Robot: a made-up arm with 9 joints.
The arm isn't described. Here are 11 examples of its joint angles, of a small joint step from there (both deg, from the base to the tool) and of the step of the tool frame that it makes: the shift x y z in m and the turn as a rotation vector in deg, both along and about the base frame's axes.
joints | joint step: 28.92 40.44 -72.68 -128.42 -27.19 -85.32 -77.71 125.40 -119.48 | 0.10 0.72 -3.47 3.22 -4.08 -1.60 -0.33 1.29 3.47
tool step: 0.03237 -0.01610 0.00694 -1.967 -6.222 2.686
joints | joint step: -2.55 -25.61 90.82 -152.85 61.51 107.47 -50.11 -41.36 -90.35 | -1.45 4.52 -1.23 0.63 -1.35 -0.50 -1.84 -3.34 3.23
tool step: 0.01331 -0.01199 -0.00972 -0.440 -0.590 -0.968
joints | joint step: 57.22 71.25 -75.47 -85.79 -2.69 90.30 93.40 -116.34 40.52 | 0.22 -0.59 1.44 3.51 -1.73 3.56 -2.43 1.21 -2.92
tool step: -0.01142 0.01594 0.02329 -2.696 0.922 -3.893
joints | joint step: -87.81 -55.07 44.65 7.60 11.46 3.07 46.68 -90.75 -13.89 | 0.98 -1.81 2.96 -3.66 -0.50 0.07 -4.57 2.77 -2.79
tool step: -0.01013 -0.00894 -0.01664 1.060 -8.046 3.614
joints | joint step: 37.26 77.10 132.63 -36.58 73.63 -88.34 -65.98 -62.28 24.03 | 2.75 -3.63 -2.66 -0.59 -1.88 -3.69 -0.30 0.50 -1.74
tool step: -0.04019 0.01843 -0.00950 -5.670 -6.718 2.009
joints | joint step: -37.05 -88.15 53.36 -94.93 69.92 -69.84 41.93 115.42 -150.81 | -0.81 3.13 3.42 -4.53 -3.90 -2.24 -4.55 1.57 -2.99
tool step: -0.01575 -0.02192 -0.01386 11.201 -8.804 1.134
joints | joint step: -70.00 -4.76 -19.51 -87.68 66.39 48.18 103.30 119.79 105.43 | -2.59 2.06 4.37 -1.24 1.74 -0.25 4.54 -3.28 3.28
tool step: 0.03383 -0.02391 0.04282 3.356 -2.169 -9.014
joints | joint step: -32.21 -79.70 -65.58 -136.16 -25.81 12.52 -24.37 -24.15 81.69 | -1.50 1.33 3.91 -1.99 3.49 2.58 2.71 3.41 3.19
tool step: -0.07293 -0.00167 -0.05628 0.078 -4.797 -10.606
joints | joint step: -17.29 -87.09 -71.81 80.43 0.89 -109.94 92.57 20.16 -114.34 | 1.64 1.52 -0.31 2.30 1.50 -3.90 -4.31 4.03 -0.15
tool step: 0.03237 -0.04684 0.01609 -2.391 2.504 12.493
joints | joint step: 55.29 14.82 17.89 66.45 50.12 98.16 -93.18 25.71 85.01 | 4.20 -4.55 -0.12 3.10 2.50 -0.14 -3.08 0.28 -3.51
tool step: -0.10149 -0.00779 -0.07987 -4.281 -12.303 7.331
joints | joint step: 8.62 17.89 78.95 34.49 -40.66 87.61 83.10 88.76 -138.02 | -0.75 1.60 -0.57 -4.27 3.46 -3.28 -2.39 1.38 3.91
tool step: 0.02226 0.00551 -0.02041 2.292 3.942 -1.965
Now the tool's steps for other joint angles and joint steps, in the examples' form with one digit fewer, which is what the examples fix.
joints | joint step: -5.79 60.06 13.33 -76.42 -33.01 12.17 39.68 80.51 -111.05 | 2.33 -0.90 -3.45 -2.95 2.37 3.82 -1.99 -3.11 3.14
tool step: -0.0295 0.0169 -0.0076 2.95 -4.16 6.13
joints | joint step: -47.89 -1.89 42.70 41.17 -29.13 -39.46 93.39 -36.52 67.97 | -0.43 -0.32 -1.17 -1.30 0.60 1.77 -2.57 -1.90 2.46
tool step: 0.0233 -0.0169 0.0022 2.45 2.57 -0.15
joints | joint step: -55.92 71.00 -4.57 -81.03 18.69 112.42 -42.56 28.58 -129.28 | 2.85 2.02 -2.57 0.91 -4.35 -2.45 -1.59 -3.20 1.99
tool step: 0.0096 0.0304 -0.0150 -2.39 -2.67 0.86
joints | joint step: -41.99 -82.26 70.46 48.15 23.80 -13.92 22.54 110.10 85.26 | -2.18 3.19 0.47 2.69 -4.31 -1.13 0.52 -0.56 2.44
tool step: -0.0191 -0.0128 0.0161 3.07 -3.68 -1.28
